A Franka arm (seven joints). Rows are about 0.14 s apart.
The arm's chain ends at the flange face. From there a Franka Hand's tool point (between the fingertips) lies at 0.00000 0.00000 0.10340 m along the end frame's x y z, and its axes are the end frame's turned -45 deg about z.
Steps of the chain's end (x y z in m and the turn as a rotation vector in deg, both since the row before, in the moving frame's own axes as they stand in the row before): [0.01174, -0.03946, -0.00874, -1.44, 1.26, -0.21]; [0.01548, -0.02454, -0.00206, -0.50, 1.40, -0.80]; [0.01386, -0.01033, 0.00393, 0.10, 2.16, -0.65]
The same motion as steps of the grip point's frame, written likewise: [0.03598, -0.01616, -0.00880, -1.91, -0.13, -0.21]; [0.02946, -0.00399, -0.00209, -1.34, 0.64, -0.80]; [0.02000, 0.00511, 0.00386, -1.46, 1.60, -0.65]
